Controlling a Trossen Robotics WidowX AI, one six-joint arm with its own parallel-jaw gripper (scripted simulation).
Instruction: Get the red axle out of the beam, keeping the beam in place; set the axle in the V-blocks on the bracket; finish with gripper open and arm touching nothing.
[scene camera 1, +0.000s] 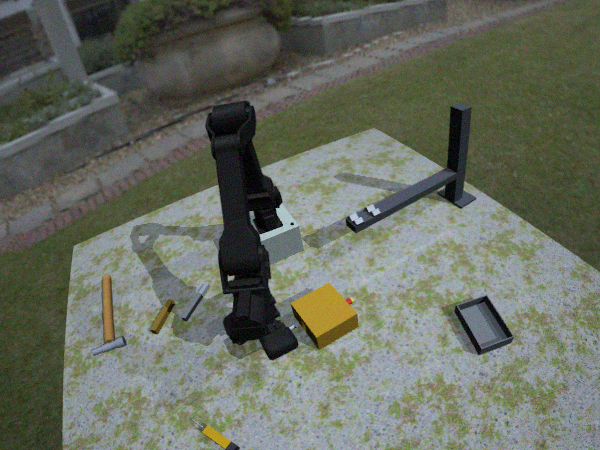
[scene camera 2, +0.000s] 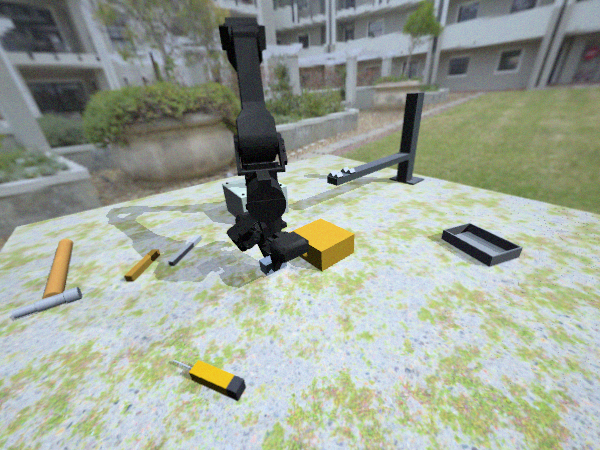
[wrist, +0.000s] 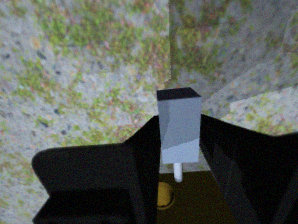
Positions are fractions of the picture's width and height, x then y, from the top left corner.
Scene:
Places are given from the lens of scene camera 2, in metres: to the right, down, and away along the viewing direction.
my gripper (scene camera 2: 0.46, 0.59): -0.06, 0.09, 0.55
yellow beam (scene camera 2: 0.55, 0.54): 0.06, 0.04, 0.54
yellow-and-black tool (scene camera 2: 0.39, 0.86): -0.08, 0.20, 0.32
The marked spots on the yellow beam and the yellow-and-black tool are 0.30 m apart.

